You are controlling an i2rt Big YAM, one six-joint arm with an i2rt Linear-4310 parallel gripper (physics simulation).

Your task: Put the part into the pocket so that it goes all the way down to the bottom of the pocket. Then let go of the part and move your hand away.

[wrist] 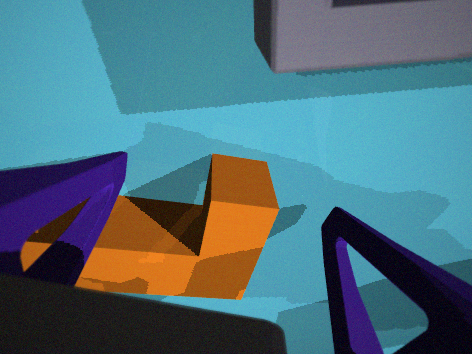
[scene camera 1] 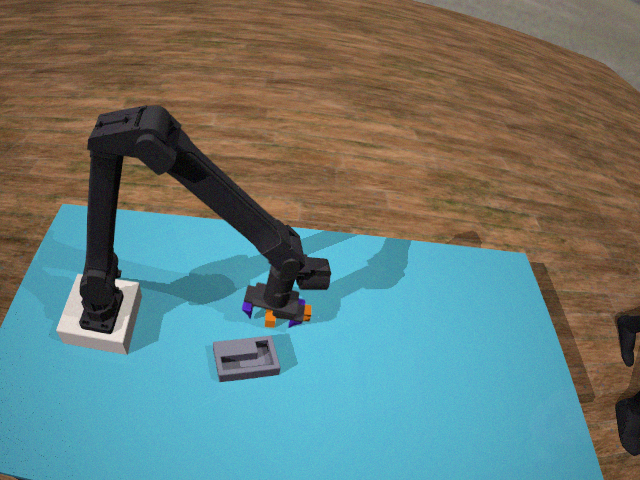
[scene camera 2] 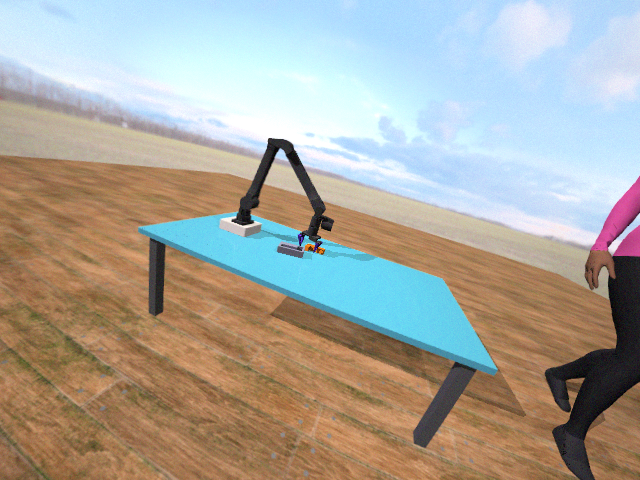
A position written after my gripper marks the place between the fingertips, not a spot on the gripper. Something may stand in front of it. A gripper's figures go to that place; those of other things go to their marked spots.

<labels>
My gripper (scene camera 1: 269, 321) is 1.10 m from the lens. A grey pocket block (scene camera 1: 248, 358) is 1.03 m from the lens.
</labels>
